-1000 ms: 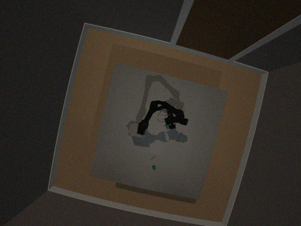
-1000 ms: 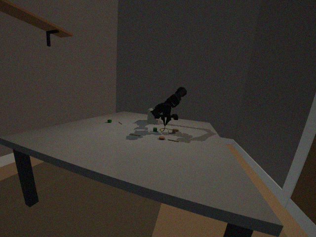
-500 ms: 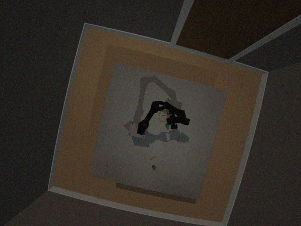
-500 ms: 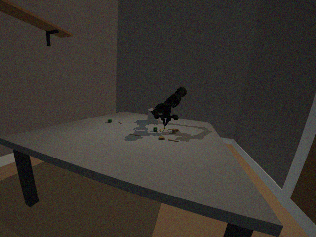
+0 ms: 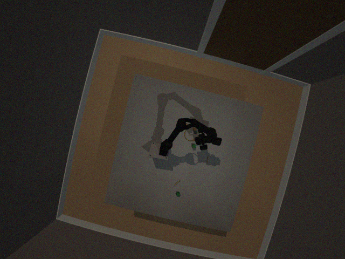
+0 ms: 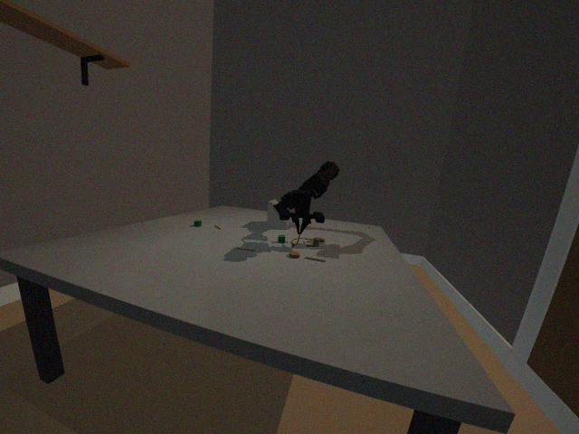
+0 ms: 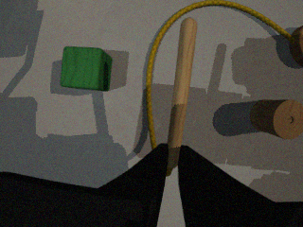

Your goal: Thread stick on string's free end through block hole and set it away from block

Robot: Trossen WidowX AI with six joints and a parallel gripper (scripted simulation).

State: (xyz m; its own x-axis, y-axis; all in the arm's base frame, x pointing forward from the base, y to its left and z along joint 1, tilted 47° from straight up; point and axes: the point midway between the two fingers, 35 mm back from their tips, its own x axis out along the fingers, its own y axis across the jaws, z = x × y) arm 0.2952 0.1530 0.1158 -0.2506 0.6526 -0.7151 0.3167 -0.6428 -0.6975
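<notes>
The wooden disc lies 12 cm ahead of my gripper tip, 5 cm below it and 1 cm to the left of it. Round my gripper tip: green cube (8 cm to the right, 4 cm below, 2 cm behind); thin wooden stick (1 cm behind).
</notes>
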